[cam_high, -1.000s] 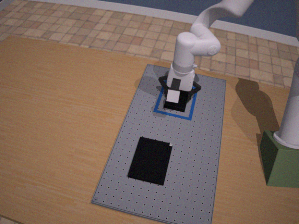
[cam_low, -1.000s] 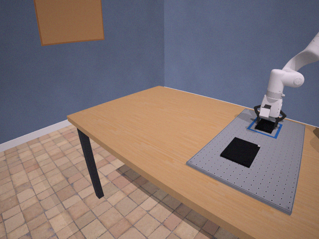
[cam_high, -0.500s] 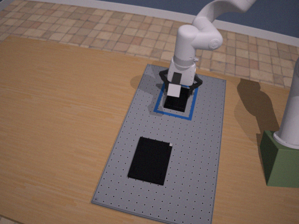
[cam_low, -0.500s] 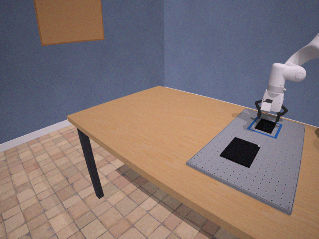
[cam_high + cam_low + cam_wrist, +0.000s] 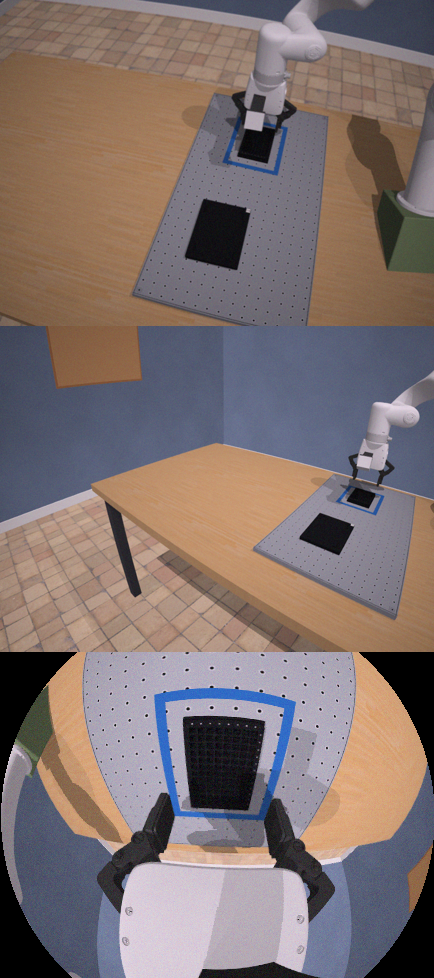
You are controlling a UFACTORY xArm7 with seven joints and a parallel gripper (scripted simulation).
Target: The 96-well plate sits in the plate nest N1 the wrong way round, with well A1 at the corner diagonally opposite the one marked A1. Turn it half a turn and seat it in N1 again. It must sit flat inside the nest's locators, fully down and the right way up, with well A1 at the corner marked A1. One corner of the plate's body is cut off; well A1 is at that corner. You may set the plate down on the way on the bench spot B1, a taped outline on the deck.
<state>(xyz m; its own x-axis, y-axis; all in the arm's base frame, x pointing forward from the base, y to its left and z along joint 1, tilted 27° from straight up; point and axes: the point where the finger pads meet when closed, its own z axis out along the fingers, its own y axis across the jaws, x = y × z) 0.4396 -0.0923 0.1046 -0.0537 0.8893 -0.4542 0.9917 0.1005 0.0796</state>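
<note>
My hand is 80 mm above the black 96-well plate. Also, from my hand: black plate nest N1: 10 mm ahead, 320 mm to the left, 80 mm below; small white A1 mark: 40 mm behind, 240 mm to the left, 70 mm below.
</note>
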